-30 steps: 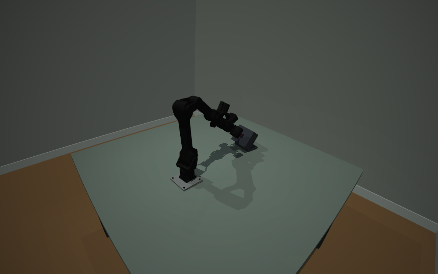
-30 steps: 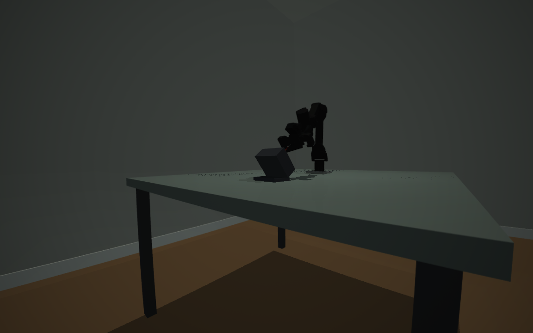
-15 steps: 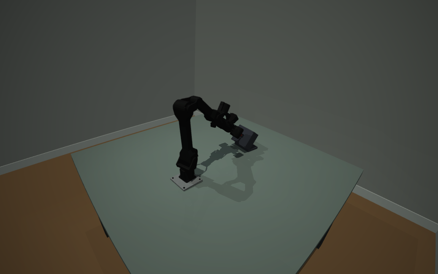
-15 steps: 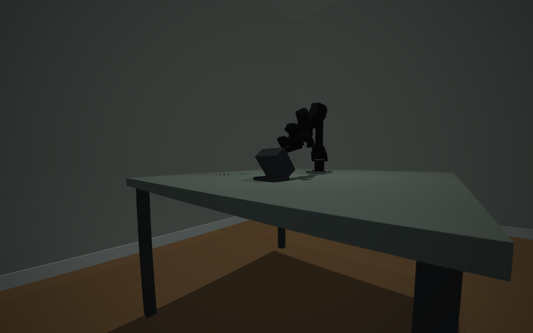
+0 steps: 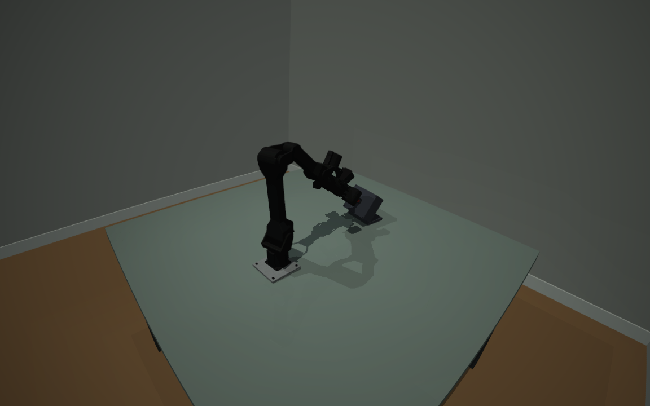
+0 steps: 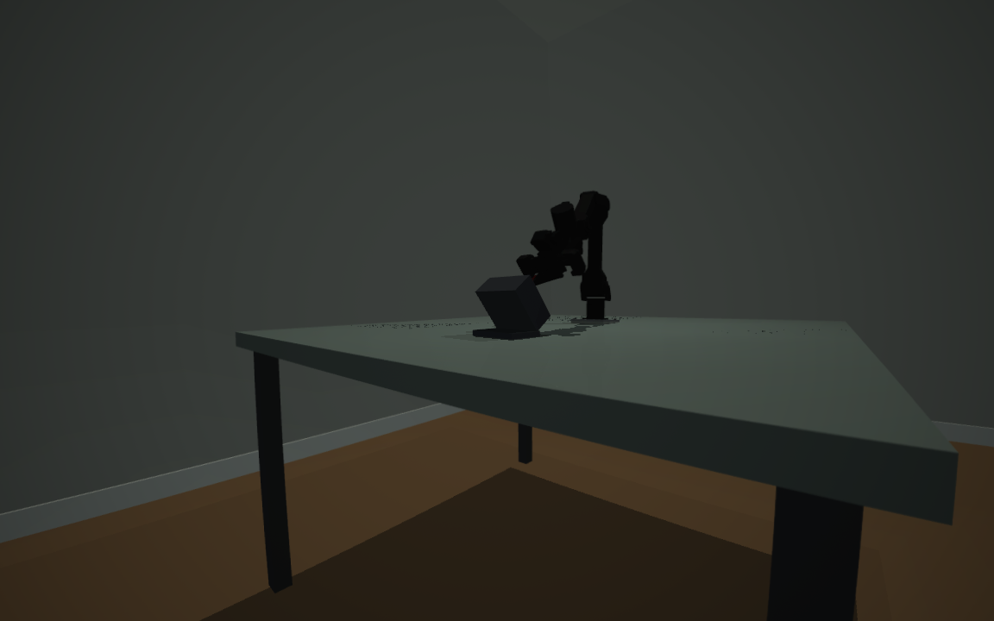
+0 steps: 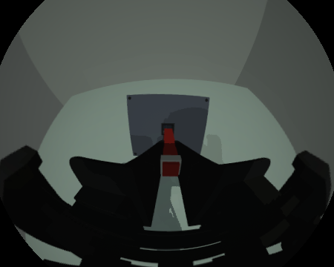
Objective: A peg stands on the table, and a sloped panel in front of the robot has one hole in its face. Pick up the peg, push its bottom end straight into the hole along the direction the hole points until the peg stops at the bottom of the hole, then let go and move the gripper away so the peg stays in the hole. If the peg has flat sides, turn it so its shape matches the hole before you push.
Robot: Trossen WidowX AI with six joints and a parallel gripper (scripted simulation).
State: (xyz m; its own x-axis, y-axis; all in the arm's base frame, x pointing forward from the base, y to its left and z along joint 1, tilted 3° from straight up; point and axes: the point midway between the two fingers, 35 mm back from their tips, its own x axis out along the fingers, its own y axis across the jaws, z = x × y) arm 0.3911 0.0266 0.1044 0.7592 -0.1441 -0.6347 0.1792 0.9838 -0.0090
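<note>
The sloped panel is 6 cm ahead of my gripper tip, 1 cm to the right of it and 4 cm below it. From my gripper tip the other things lie so: red peg 1 cm behind, 1 cm above.
</note>
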